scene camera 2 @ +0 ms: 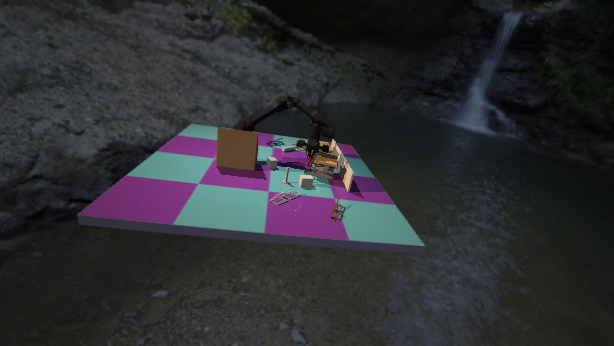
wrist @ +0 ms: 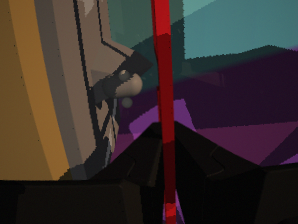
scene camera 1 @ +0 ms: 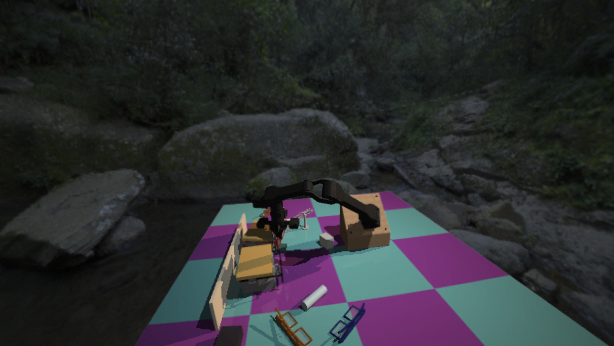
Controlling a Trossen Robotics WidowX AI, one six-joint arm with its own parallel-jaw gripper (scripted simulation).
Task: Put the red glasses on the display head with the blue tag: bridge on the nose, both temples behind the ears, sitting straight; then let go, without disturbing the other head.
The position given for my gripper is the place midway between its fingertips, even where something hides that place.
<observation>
In view: my gripper (wrist: 164,131), a display head (wrist: 66,66), a tall pale board (scene camera 1: 218,300) and a display head (scene camera 1: 257,261).
</observation>
